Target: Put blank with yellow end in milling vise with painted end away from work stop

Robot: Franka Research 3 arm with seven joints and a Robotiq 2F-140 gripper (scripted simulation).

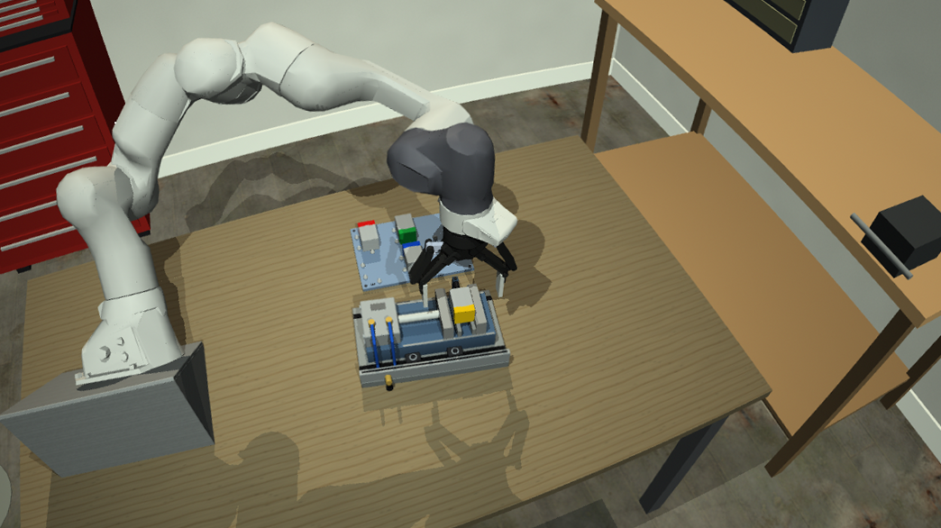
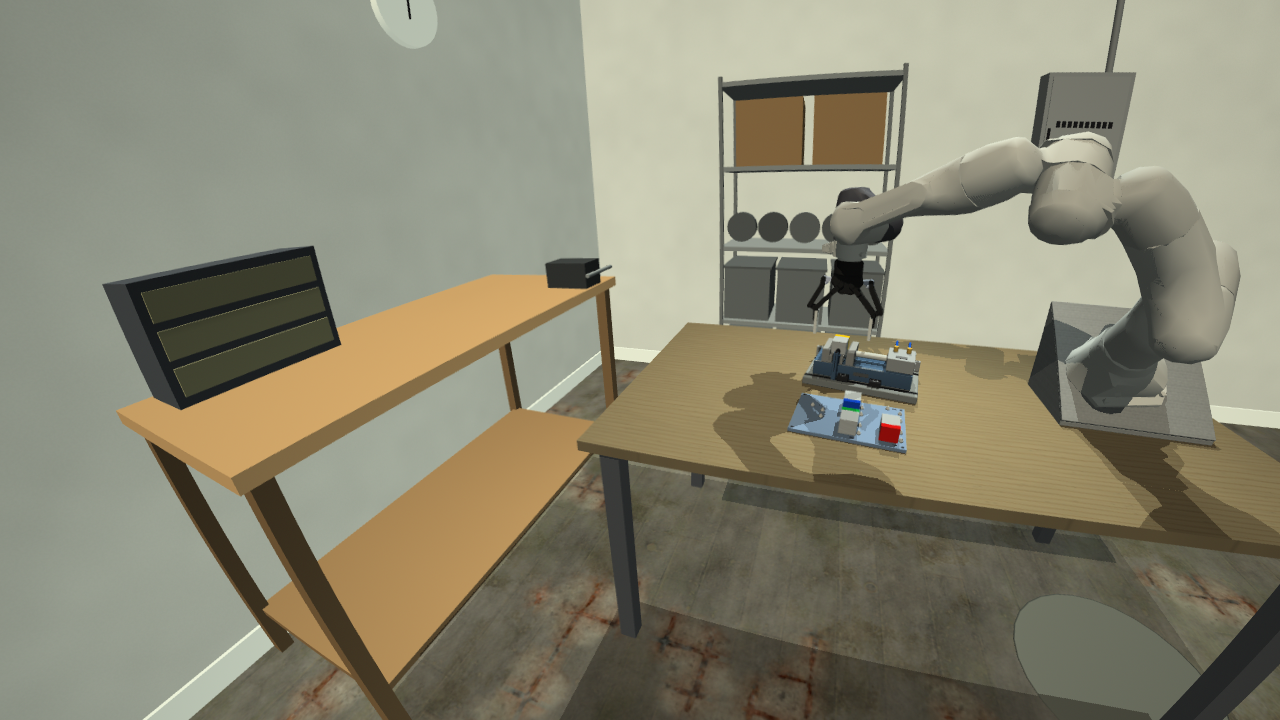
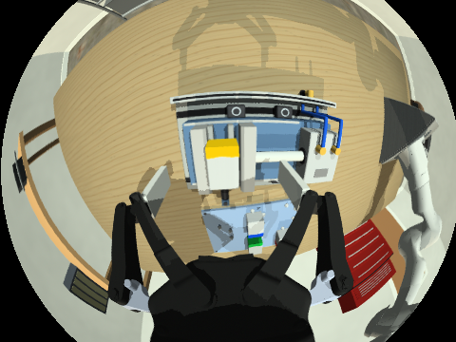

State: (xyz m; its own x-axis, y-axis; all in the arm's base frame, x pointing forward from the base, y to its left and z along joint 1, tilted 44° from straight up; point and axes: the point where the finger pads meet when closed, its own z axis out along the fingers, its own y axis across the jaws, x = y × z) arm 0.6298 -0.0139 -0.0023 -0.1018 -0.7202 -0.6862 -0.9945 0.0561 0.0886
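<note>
Right now my hand is 6 cm above the fixed jaw and 3 cm short of it. Round my hand: vise: 9 cm below, 7 cm behind, 1 cm to the left; then hosed end block: 16 cm behind, 6 cm below, 2 cm to the left; then work stop: 5 cm to the left, 4 cm below.
</note>
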